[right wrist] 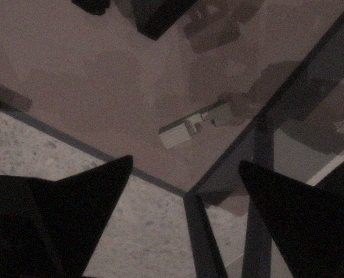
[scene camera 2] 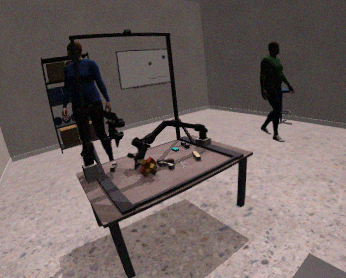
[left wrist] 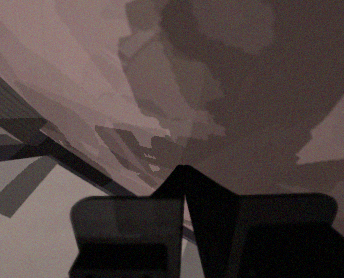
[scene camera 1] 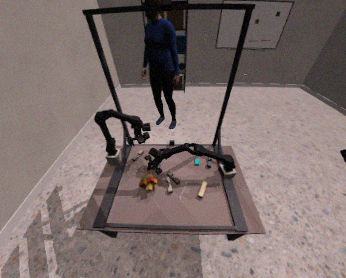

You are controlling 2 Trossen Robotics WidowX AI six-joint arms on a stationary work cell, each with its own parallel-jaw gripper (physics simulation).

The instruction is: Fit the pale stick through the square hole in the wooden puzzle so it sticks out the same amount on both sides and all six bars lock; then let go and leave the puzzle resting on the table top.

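Places are measured from the left arm's base along level axes (x ahead, y left, z up), in centimetres.
Where they show: left gripper, fingertip midpoint: (scene camera 2: 135, 169) (left wrist: 183, 170) (scene camera 1: 147, 170); right gripper, fingertip midpoint: (right wrist: 185, 162) (scene camera 2: 113, 148) (scene camera 1: 139, 144); left arm's base at its link origin: (scene camera 2: 203, 138) (scene camera 1: 228, 168); right arm's base at its link origin: (right wrist: 339, 182) (scene camera 2: 89, 164) (scene camera 1: 112, 152).
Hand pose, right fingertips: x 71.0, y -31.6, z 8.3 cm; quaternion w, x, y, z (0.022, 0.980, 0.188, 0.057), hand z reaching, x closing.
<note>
Each offset is from my right fingertips to the top centre of the thing.
The wooden puzzle (scene camera 1: 147, 182) (scene camera 2: 147, 166), a knot of red, orange, yellow and green bars, rests on the table left of centre. The pale stick {dx -46.7, dy +42.9, dz -11.9 cm} (scene camera 1: 202, 189) (scene camera 2: 196, 155) lies flat on the table to the right, far from both grippers. My left gripper (scene camera 1: 153, 167) (scene camera 2: 136, 162) (left wrist: 183, 170) is shut and empty. It hangs low just behind the puzzle, which is out of the left wrist view. My right gripper (scene camera 1: 142, 140) (scene camera 2: 117, 143) (right wrist: 185, 162) is open and empty, raised above the table's back left corner.
Two notched wooden bars {dx -21.6, dy +34.8, dz -11.9 cm} (scene camera 1: 169, 185) {dx -26.0, dy +29.2, dz -11.9 cm} (scene camera 1: 173, 177) lie beside the puzzle. A grey notched piece {dx +3.7, dy +0.8, dz -11.9 cm} (scene camera 1: 138, 155) (right wrist: 195, 124) lies below my right gripper. A teal block {dx -49.6, dy +16.6, dz -13.6 cm} (scene camera 1: 196, 161) and a dark block {dx -61.1, dy +18.0, dz -11.9 cm} (scene camera 1: 209, 162) lie at the back right. A person in blue (scene camera 1: 161, 63) stands behind the table.
</note>
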